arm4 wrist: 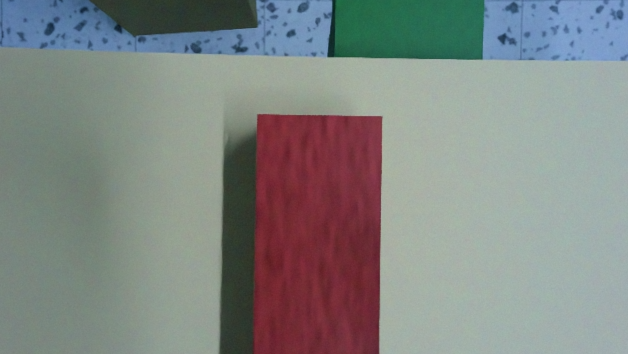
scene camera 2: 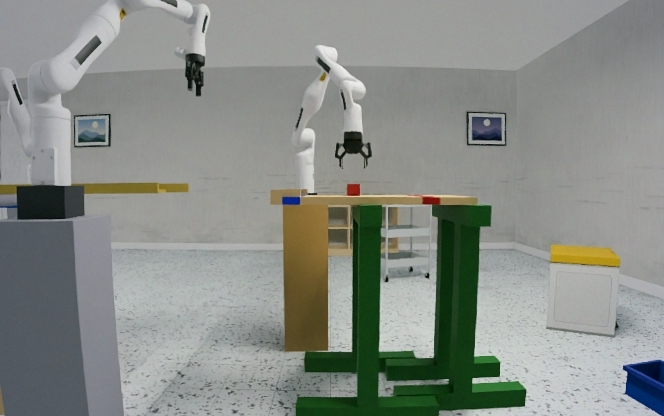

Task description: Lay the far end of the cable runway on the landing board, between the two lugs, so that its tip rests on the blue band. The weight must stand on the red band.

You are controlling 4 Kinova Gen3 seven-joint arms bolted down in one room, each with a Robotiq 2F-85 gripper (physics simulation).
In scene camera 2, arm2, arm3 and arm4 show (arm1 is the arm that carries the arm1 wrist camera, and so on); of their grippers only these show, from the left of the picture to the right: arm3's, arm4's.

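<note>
A pale wooden board (arm4 wrist: 500, 200) (scene camera 2: 387, 200) lies level in scene camera 2, with a blue band (scene camera 2: 291, 200) at its left and a red band (scene camera 2: 431, 200) at its right on the near edge. A red block (arm4 wrist: 318, 225) (scene camera 2: 353, 189) stands on the board between the bands' positions, off the red band. Arm4's gripper (scene camera 2: 354, 166) is open and empty above the block, apart from it. Arm3's gripper (scene camera 2: 194, 92) hangs high at the left, seen side-on; its opening is unclear. I cannot tell which part is the runway or landing board; the lugs are not distinguishable.
Green trestles (arm4 wrist: 407, 30) (scene camera 2: 368, 300) and an ochre pillar (arm4 wrist: 195, 15) (scene camera 2: 306, 280) stand beneath the board. A long yellow beam (scene camera 2: 122, 188) runs behind arm3's base. A wheeled cart (scene camera 2: 406, 231), a yellow-lidded white box (scene camera 2: 582, 297) and a blue bin (scene camera 2: 645, 387) stand further right.
</note>
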